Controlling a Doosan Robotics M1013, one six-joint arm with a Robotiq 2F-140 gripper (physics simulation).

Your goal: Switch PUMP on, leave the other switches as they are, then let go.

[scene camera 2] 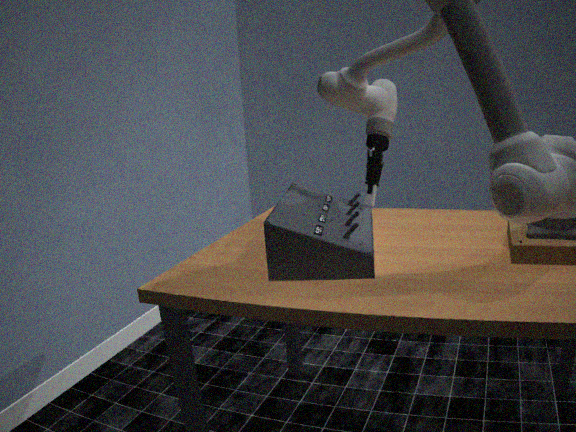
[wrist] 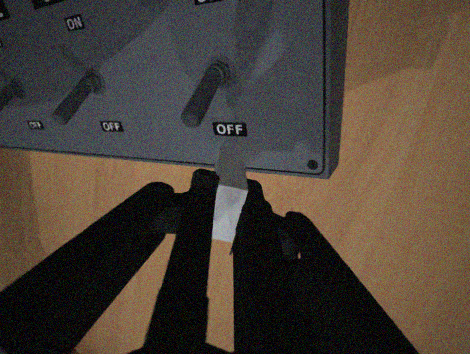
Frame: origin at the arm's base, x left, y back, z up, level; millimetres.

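Seen in the pictures: gripper, fingertip midpoint: (scene camera 2: 368, 205) (wrist: 226, 163); arm's base at its link origin: (scene camera 2: 555, 230).
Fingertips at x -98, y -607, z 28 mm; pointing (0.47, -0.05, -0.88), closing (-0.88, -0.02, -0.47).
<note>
Pixels of each thing's top centre, then the offset from my fingertips to it. Level surfaces: height alone.
- PUMP lever at its top centre: (wrist: 185, 93) (scene camera 2: 354, 192) dz +44, dx +16, dy -43 mm
- neighbouring lever at its top centre: (wrist: 51, 99) dz +44, dx +131, dy -8 mm
- wooden table at its surface level: dz -82 mm
The grey switch box (scene camera 2: 320, 250) (wrist: 280, 30) has a row of dark toggle levers. The PUMP lever (scene camera 2: 354, 198) (wrist: 204, 97), rightmost in the wrist view and farthest in the scene view, tilts down toward its OFF label (wrist: 230, 129). Its name plate is cut off at the wrist view's top edge. The neighbouring lever (wrist: 77, 99) also tilts toward OFF. My gripper (scene camera 2: 371, 196) (wrist: 226, 163) is shut and empty. Its pale fingertips are just beyond the lever's free end, near the box's lower edge, apart from the lever; their exact height is unclear.
The box stands on the wooden table (scene camera 2: 430, 295). Two more levers (scene camera 2: 352, 218) (scene camera 2: 351, 230) stand nearer the scene camera. Part of another lever (wrist: 10, 95) shows at the wrist view's left edge. The arm's base (scene camera 2: 542, 252) is on the right.
</note>
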